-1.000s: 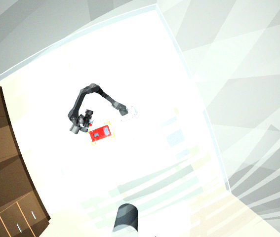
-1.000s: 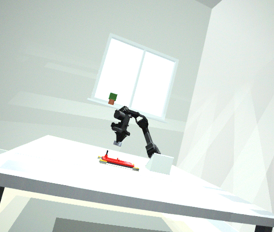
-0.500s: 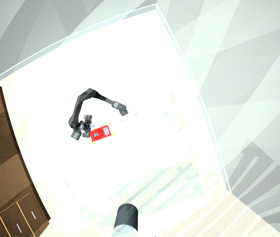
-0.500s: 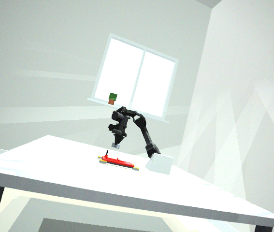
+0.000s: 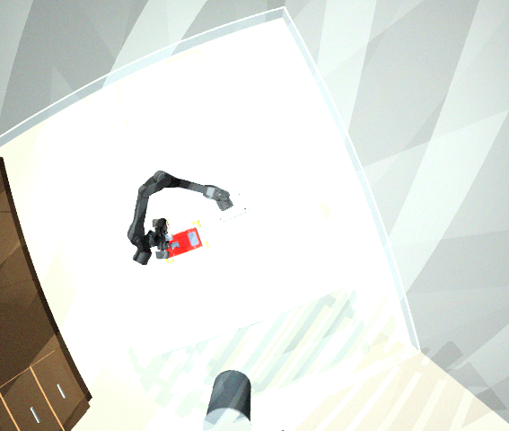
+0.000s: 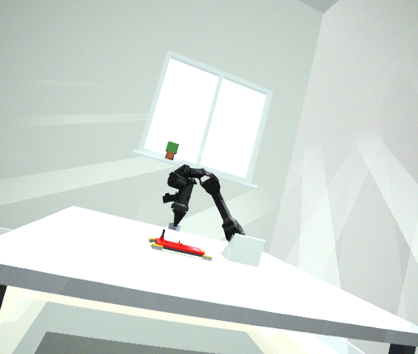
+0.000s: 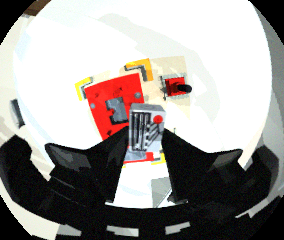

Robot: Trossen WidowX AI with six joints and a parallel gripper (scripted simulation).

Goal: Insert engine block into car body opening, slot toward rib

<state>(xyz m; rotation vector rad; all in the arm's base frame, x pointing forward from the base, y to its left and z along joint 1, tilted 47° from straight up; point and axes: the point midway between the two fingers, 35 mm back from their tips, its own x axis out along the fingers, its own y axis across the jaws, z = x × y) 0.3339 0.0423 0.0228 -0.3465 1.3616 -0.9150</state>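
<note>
My gripper tip is 70 mm to the left of the thin post, 60 mm above it and 30 mm short of it. From my gripper tip the other things lie so: grey engine block 10 mm below.
</note>
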